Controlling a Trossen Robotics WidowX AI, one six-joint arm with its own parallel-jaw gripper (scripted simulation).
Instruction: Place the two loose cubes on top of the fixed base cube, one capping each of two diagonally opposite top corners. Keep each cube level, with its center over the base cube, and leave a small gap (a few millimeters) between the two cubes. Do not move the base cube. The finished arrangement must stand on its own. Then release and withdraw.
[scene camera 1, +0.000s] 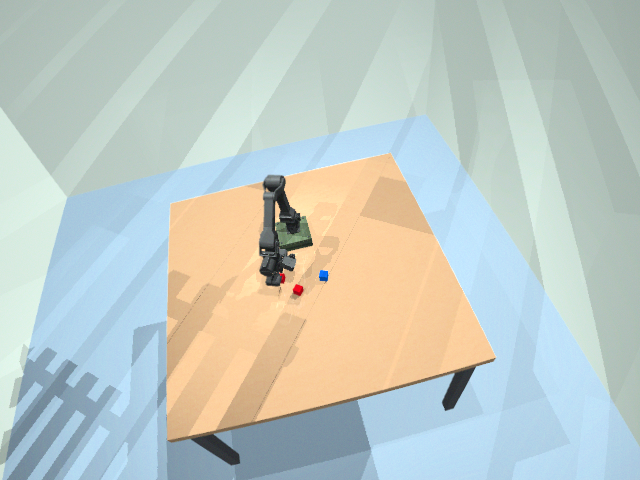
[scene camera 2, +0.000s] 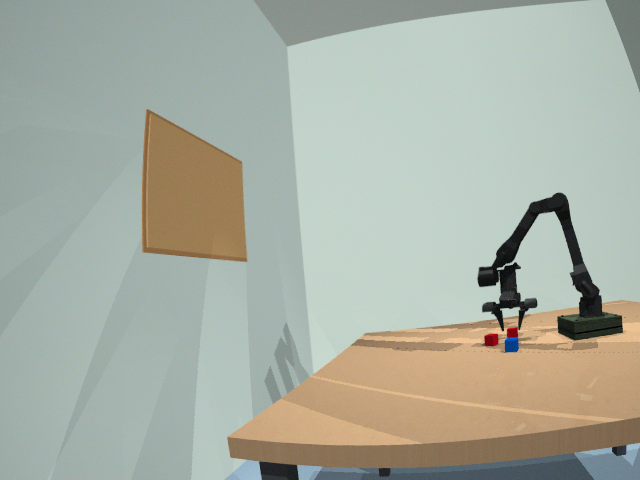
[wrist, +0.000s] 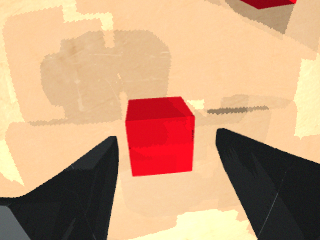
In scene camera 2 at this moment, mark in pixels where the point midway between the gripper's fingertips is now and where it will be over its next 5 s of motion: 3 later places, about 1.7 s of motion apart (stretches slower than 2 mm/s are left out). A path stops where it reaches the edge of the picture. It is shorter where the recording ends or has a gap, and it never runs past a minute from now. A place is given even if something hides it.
My gripper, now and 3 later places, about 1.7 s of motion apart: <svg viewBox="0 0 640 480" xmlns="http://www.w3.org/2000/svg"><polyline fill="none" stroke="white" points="511,330 509,304 509,315 515,329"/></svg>
